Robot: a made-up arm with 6 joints.
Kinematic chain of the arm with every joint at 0, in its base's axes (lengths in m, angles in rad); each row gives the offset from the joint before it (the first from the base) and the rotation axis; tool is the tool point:
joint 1: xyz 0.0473 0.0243 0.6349 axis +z
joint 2: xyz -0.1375 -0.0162 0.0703 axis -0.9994 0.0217 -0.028
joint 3: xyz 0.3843 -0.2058 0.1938 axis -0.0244 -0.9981 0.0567
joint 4: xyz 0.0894 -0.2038 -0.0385 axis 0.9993 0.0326 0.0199
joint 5: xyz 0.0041 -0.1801 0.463 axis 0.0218 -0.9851 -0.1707
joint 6: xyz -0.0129 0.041 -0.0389 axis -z
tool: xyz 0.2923 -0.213 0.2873
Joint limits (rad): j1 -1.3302..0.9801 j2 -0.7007..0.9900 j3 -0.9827..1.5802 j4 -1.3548..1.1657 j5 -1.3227..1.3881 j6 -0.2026..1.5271
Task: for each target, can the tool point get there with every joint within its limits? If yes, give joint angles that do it. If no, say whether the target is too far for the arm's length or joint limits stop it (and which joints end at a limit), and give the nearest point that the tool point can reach.
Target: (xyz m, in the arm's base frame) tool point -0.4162 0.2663 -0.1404
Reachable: no: joint limits stop it (at a limit: joint 1, joint 2, joint 3, joint 6) | nearest point -0.5610 0.1457 0.2081 | short by 0.396 m
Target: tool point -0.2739 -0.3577 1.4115
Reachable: yes | joints -0.3994 -0.2620 0.3471 -0.8791 0.9636 0.8602
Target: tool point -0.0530 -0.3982 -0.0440
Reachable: no: joint limits stop it (at a limit: joint 2, joint 3, joint 4, joint 5) | nearest point -0.0702 -0.4705 -0.0243 | short by 0.077 m
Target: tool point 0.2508 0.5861 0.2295
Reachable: no: joint limits stop it (at a limit: joint 2, joint 3, joint 4, joint 6) | nearest point 0.1879 0.4125 0.5324 | short by 0.355 m
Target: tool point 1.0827 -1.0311 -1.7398
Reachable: no: too far | nearest point 0.7085 -0.6497 -0.1965 | short by 1.633 m
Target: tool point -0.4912 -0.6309 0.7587
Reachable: yes | joints -0.0714 -0.4389 1.2897 -0.4572 0.6298 0.9060
